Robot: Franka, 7 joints.
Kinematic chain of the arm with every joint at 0, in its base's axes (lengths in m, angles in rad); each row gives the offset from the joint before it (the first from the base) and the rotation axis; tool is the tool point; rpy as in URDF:
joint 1: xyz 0 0 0.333 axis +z
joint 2: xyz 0 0 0 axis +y
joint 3: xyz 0 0 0.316 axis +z
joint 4: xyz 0.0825 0 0 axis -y
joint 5: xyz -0.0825 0 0.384 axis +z
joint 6: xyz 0 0 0 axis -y
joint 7: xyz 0.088 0 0 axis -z
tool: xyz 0 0 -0.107 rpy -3.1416 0 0
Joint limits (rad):
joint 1: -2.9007..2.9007
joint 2: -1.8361..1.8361
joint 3: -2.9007..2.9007
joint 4: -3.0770..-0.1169
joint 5: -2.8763..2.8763
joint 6: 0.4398..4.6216
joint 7: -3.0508..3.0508
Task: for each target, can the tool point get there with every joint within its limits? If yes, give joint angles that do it. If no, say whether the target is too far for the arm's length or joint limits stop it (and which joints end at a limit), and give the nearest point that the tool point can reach.
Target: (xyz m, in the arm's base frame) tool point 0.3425 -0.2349 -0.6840
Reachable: no: too far | nearest point 0.3005 -0.2061 -0.3545 | short by 0.333 m
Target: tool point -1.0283 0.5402 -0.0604
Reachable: no: too far | nearest point -0.7193 0.3779 0.0578 | short by 0.368 m
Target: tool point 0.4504 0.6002 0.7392
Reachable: yes | joints 1.2174 1.3146 -2.3762 -0.5933 2.1790 2.3746 -0.4145
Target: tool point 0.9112 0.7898 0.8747
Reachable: no: too far | nearest point 0.5913 0.5126 0.6845 | short by 0.464 m
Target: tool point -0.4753 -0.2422 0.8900
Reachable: yes | joints 1.1435 -0.7539 1.7107 -0.6761 -1.3218 1.3036 1.2419
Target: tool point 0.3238 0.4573 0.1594
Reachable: yes | joints 1.9732 1.0674 -1.0015 -2.2733 0.0817 3.4731 0.5411
